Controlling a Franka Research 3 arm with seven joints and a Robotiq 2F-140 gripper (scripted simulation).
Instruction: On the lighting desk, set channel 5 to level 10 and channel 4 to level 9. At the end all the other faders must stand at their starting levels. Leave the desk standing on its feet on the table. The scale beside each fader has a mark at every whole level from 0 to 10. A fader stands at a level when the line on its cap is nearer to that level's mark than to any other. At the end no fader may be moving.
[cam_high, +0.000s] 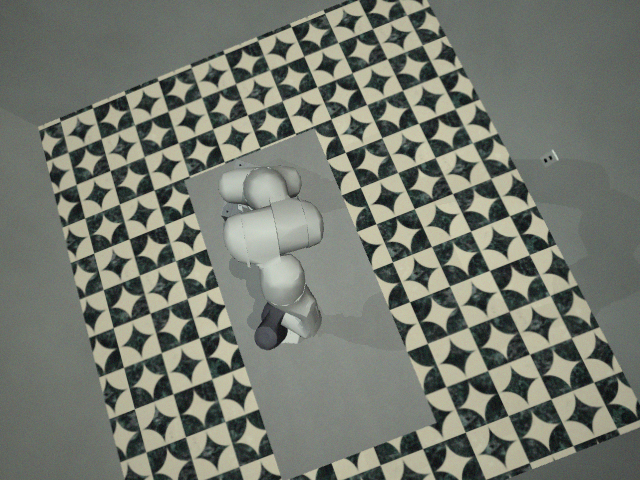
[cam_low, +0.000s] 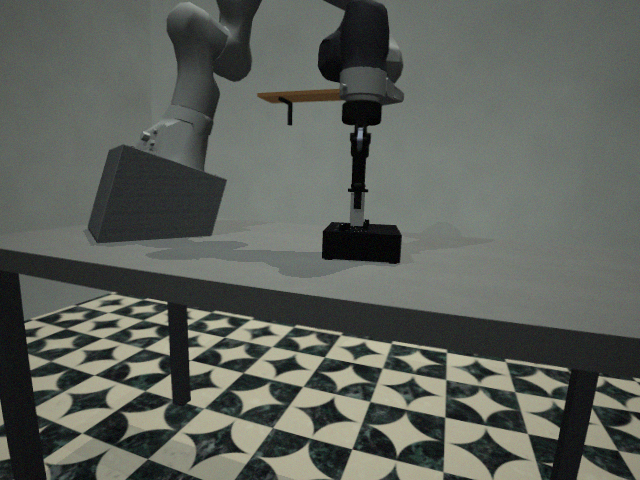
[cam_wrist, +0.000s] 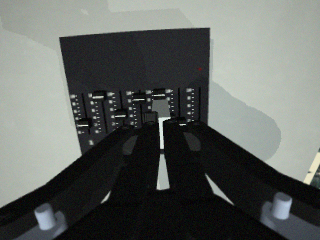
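The channel 5 fader cap lies 3 cm below my hand, 2 cm ahead of it and 1 cm to the left of it. From my hand the other things lie so: M fader cap: 5 cm to the right, 3 cm below, 1 cm behind; channel 4 fader cap: 3 cm to the left, 3 cm below, 1 cm ahead; channel 6 fader cap: 3 cm to the right, 3 cm below, 1 cm behind.
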